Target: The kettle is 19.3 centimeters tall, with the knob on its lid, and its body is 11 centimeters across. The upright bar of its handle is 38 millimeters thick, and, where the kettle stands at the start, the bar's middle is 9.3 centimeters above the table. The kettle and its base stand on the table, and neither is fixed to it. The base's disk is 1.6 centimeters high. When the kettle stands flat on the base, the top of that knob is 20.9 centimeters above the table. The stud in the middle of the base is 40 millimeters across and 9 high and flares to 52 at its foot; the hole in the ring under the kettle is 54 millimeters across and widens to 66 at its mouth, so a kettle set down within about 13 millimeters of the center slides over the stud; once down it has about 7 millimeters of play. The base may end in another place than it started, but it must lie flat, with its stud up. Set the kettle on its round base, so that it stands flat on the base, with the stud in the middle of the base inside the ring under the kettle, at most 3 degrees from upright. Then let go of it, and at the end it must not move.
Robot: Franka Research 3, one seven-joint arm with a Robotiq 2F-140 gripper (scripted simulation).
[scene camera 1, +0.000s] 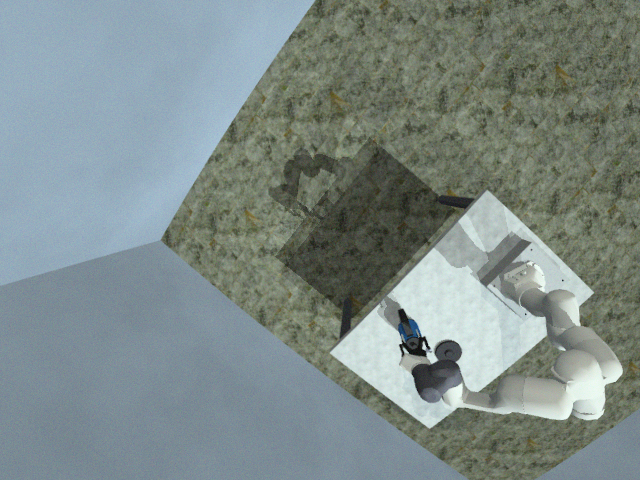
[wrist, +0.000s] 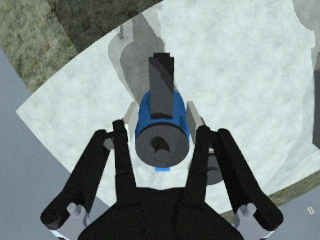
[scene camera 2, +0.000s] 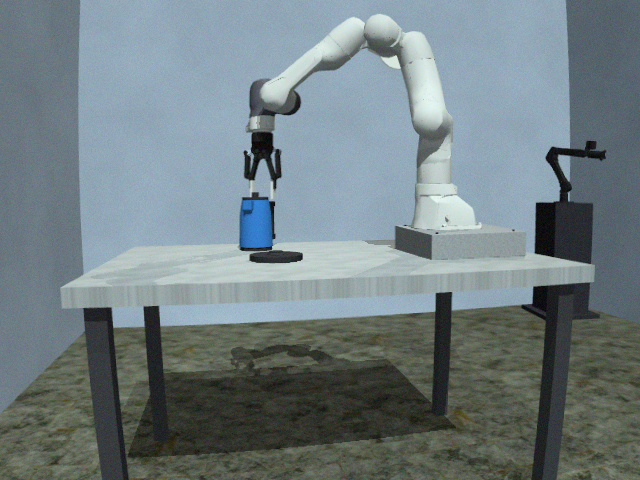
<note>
In view: my gripper (scene camera 2: pixel 263 198) and a blue kettle (scene camera 2: pixel 257 218).
The blue kettle is seen too in the wrist view (wrist: pixel 162 141). My gripper shows as well in the wrist view (wrist: pixel 162 109).
</note>
